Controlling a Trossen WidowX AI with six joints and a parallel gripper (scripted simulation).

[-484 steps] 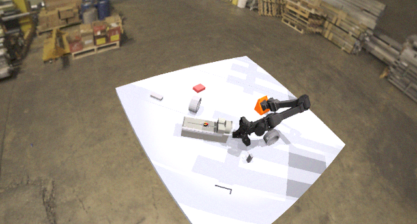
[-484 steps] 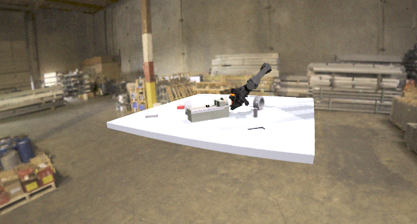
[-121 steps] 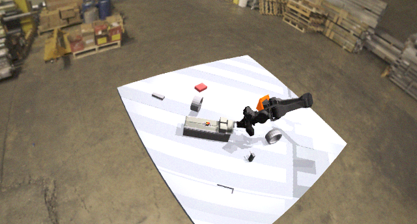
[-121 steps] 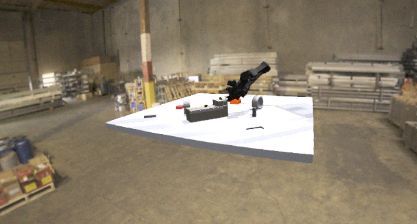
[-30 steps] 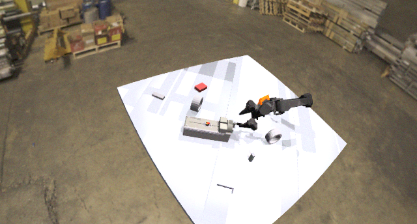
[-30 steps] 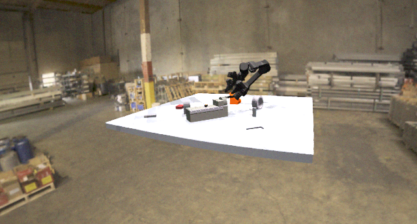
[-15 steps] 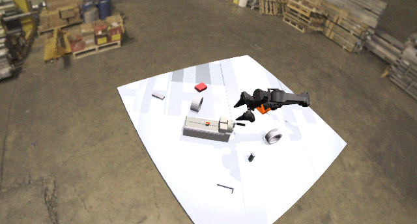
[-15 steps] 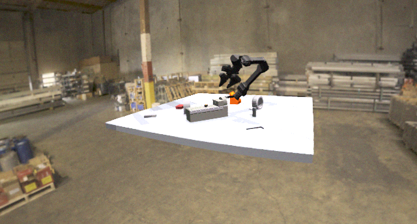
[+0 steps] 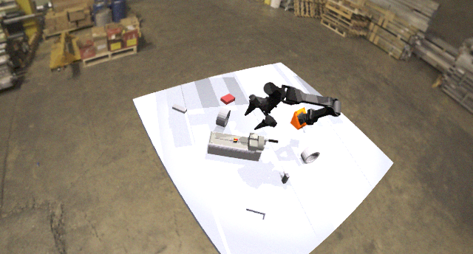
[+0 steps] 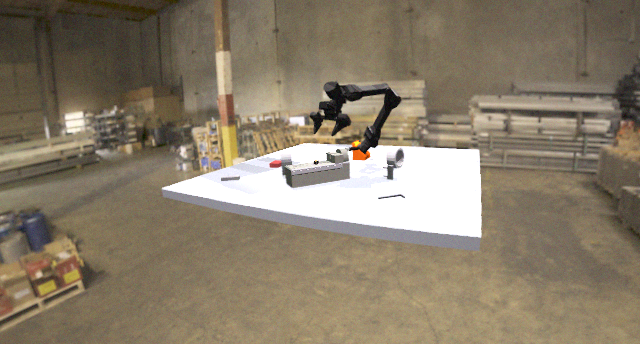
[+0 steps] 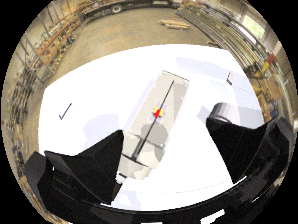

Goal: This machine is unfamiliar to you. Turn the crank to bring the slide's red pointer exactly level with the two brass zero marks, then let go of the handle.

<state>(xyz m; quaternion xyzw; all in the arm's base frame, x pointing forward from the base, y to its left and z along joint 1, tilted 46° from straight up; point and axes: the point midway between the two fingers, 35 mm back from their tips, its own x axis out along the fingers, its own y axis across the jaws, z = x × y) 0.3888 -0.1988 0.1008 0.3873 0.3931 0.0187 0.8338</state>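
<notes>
Now: the dark crank handle 120 mm to the left of my gripper tip, 70 mm below it and 70 mm behind it. The rest, counted from my gripper tip: hex key 330 mm to the left, 210 mm ahead, 190 mm below; red pointer 110 mm below, 50 mm ahead, 20 mm to the right; small clip 280 mm to the left, 160 mm below, 20 mm behind.
</notes>
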